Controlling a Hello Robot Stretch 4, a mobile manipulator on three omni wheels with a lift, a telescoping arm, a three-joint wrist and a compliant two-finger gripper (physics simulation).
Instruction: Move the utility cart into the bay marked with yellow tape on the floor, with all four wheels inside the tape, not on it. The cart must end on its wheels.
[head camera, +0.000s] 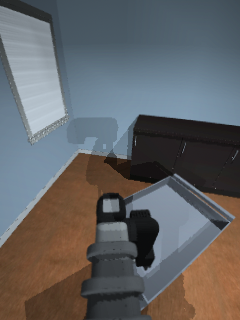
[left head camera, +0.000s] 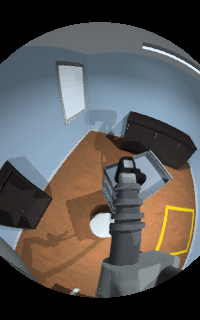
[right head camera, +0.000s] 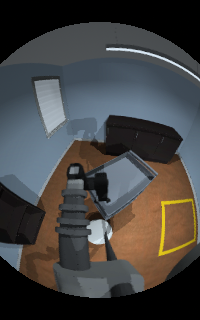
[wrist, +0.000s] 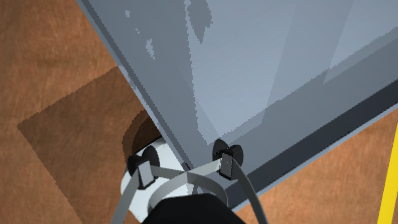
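Where they show: gripper, fingertip midpoint: (head camera: 135, 267) (right head camera: 101, 201) (wrist: 186, 155); robot's base, origin of the base link: (left head camera: 103, 223) (right head camera: 98, 230).
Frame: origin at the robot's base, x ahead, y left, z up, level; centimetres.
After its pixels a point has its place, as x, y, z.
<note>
The grey utility cart (head camera: 187, 220) @(52.3, -46.0, 76.6) (left head camera: 152, 175) @(53.9, -47.7, 76.6) (right head camera: 122, 175) @(55.8, -33.0, 76.6) (wrist: 250, 65) @(39.1, -20.6, 76.6) shows its top tray from above and looks upright, turned at an angle; its wheels are hidden. My gripper (wrist: 186, 155) @(27.4, -8.7, 88.5) is open and points down over the tray's near corner. In the wrist view the tray's side rim runs between the two fingertips, one over the tray and one outside it; whether they touch it I cannot tell. In the head views my wrist hides the fingers. The yellow tape bay (left head camera: 180, 208) @(11.8, -177.6, -2.8) (right head camera: 162, 220) @(-11.7, -118.9, -2.8) (wrist: 391, 185) @(-18.0, -118.3, -2.7) lies to the right of the cart.
A dark cabinet (head camera: 160, 150) @(158.3, -64.9, 61.6) (left head camera: 150, 135) @(152.9, -82.4, 66.0) (right head camera: 130, 135) @(153.8, -79.6, 65.0) stands against the back wall, close behind the cart. A dark shelf unit stands at the left wall. My white round base (left head camera: 100, 225) @(-1.7, 4.4, 18.7) (right head camera: 100, 231) @(-0.3, -4.0, 18.7) is close to the cart's near corner. A window is on the left wall.
</note>
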